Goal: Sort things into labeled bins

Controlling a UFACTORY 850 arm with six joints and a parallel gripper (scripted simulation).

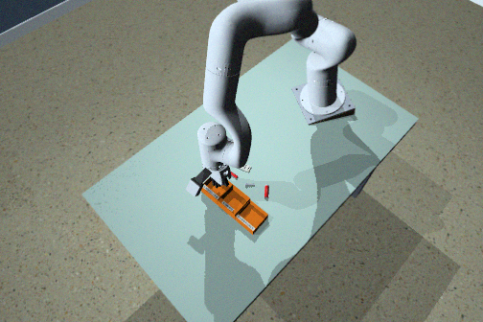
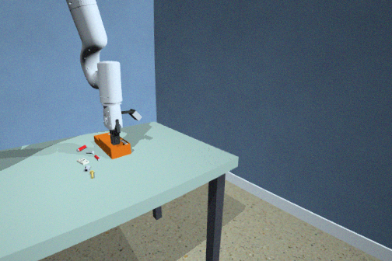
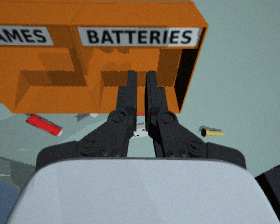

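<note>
Now: the orange bin row 80 mm to the left of my hand, 40 mm below it and 10 mm ahead of it. Also, from my hand: grey bolt (80 mm to the left, 80 mm behind, 60 mm below); then grey piece (140 mm behind, 60 mm to the right, 60 mm below); then white domino (140 mm behind, 60 mm below, 20 mm to the left).
</note>
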